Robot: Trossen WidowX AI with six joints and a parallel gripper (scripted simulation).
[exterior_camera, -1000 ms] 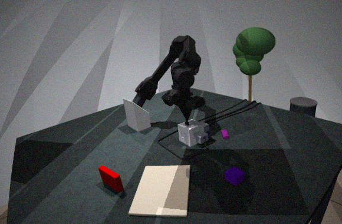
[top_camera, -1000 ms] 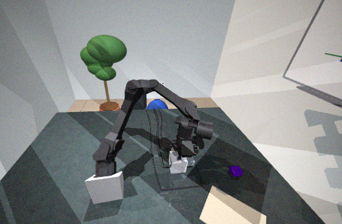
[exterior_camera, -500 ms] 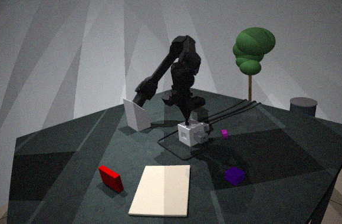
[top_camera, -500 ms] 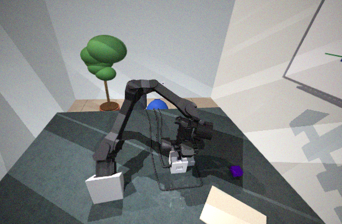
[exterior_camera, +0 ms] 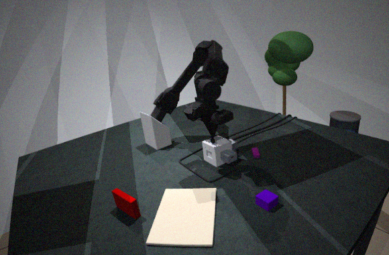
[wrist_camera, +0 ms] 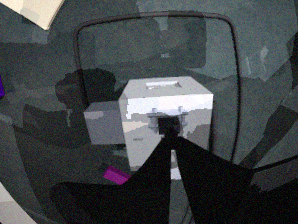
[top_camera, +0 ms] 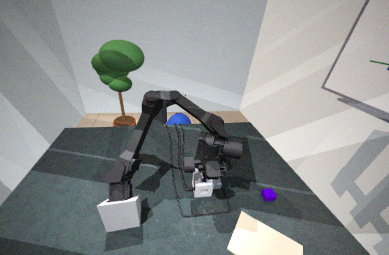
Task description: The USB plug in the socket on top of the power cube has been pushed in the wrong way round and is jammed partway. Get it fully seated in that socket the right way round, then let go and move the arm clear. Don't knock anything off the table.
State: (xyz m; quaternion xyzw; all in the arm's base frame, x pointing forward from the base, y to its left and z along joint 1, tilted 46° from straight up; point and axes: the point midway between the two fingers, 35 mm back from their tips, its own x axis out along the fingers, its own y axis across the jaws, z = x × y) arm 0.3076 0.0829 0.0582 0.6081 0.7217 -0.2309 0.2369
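My gripper tip is now 2 cm above the dark USB plug. The rest, counted from my gripper tip: cream sheet 23 cm to the right, 20 cm ahead, 10 cm below; then purple cube 30 cm ahead, 9 cm below, 3 cm to the right; then magenta block 15 cm to the left, 10 cm below, 6 cm ahead.
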